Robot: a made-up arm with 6 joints. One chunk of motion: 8 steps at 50 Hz.
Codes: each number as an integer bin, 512 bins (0 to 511) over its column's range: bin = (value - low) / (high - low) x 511, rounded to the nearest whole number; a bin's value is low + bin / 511 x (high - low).
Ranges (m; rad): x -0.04..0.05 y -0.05..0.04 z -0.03..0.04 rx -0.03..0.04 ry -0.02..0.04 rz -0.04..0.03
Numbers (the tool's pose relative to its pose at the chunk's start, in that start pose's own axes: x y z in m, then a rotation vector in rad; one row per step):
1: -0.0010 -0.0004 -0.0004 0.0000 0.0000 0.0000
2: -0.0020 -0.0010 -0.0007 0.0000 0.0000 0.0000
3: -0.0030 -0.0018 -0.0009 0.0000 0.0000 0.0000
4: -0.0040 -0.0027 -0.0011 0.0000 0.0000 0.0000
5: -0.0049 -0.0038 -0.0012 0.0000 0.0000 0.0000
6: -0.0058 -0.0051 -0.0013 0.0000 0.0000 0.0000
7: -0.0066 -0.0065 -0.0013 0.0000 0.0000 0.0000
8: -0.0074 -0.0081 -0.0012 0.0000 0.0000 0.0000
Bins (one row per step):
1: 221 282 216 219 170 292
2: 216 278 214 219 170 292
3: 210 274 212 219 170 292
4: 204 269 211 219 170 292
5: 199 262 210 219 170 292
6: 194 255 210 219 170 292
7: 190 247 210 219 170 292
8: 185 238 210 219 170 292

